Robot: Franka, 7 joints.
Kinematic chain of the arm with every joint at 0, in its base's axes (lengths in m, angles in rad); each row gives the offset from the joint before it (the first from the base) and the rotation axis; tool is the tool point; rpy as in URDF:
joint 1: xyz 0 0 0.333 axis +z
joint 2: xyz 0 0 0 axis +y
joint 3: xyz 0 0 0.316 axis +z
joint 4: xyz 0.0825 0 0 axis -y
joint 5: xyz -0.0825 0 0.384 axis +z
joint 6: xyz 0 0 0 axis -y
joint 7: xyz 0.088 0 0 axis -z
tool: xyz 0 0 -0.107 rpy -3.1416 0 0
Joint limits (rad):
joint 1: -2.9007..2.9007
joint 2: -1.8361..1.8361
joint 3: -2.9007..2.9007
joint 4: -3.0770..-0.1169
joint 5: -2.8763..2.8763
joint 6: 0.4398..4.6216
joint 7: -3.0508..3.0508
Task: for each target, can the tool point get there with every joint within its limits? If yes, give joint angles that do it. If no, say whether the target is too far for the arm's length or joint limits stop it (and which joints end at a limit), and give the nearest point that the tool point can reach.
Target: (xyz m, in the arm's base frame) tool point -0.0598 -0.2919 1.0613
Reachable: yes | joints -0.5707 -0.5351 -0.6280 -1.2685 2.0704 2.0518 -0.9666
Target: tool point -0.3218 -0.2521 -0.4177
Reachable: no: joint limits stop it (at a limit: joint 2) | nearest point -0.3103 -0.2431 -0.3491 | short by 0.070 m
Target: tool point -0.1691 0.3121 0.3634
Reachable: yes | joints 1.8172 0.0172 0.5929 -2.4415 -1.0363 0.8237 1.4317
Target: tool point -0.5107 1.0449 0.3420
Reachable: no: too far | nearest point -0.3767 0.7707 0.3396 | short by 0.305 m
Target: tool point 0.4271 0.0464 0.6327
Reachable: yes | joints -1.6545 0.3719 2.1510 -1.6608 -0.5838 0.8269 -0.0274
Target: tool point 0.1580 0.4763 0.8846
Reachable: yes | joints 0.6073 0.0881 0.4792 -1.3048 -0.9192 3.7169 2.4498
